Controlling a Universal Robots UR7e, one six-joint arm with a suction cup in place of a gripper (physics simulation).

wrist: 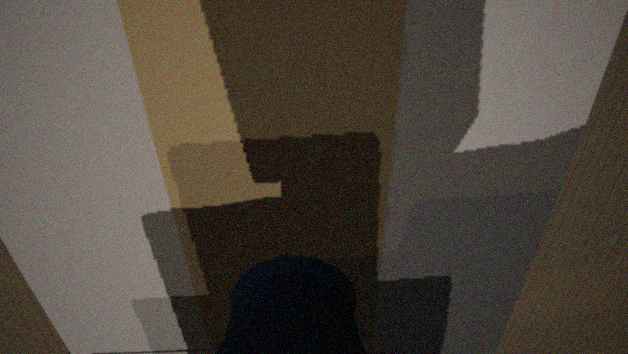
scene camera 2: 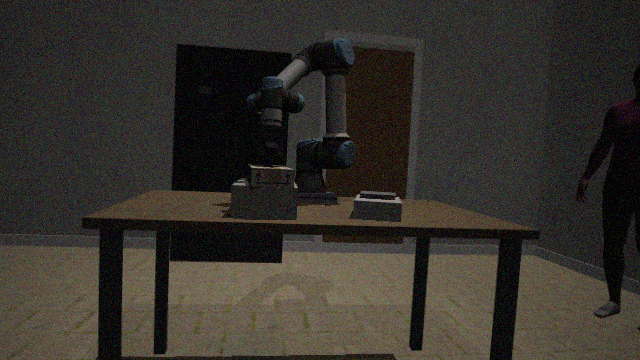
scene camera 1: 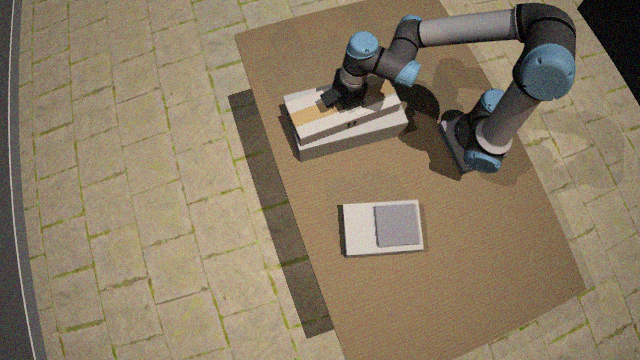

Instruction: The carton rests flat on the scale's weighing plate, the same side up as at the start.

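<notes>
There is my suction cup [wrist: 291, 297]. I see a carton [scene camera 1: 311, 120], and I find the carton [wrist: 158, 158] again, as well as the carton [scene camera 2: 258, 175]. A large white box [scene camera 1: 392, 125] is here too. The wrist view does not show the large white box, hidden by the carton. Then I have in sight a scale [scene camera 1: 380, 228], and the same scale [scene camera 2: 372, 205] once more. In the wrist view the scale is out of frame.
</notes>
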